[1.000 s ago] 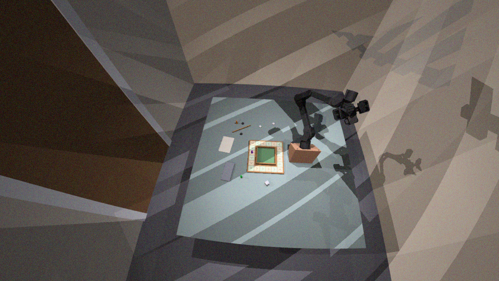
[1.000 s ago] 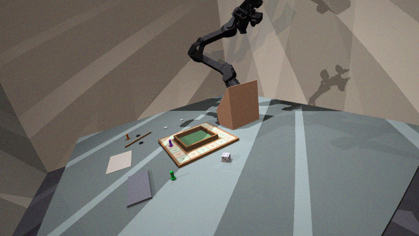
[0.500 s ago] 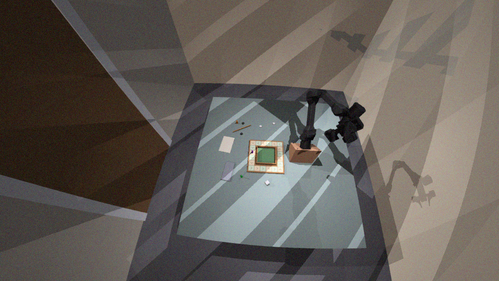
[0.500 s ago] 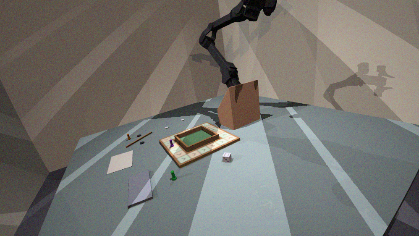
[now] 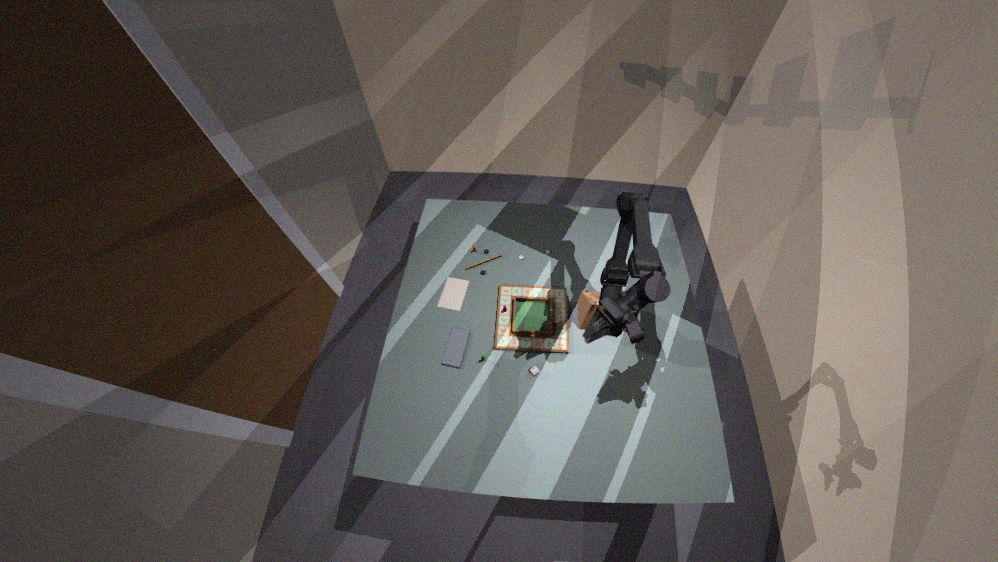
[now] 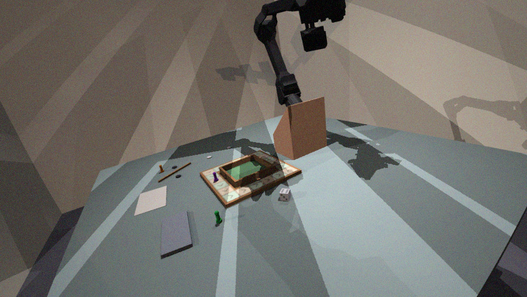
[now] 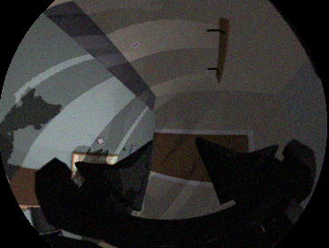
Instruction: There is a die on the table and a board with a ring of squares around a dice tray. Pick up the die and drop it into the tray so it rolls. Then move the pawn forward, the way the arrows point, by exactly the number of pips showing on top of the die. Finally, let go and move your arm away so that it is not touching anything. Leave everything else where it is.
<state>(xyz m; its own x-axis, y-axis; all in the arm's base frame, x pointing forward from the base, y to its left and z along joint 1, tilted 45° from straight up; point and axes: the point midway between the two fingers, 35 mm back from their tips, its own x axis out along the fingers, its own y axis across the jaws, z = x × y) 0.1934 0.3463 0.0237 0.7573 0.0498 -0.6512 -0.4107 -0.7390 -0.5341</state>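
Now: the white die 80 mm ahead of my gripper tip, 50 mm to the right of it and 440 mm below it. The rest, counted from my gripper tip: green pawn 270 mm ahead, 110 mm to the right, 430 mm below; purple pawn 190 mm ahead, 310 mm to the right, 420 mm below; grey card 380 mm ahead, 150 mm to the right, 440 mm below.
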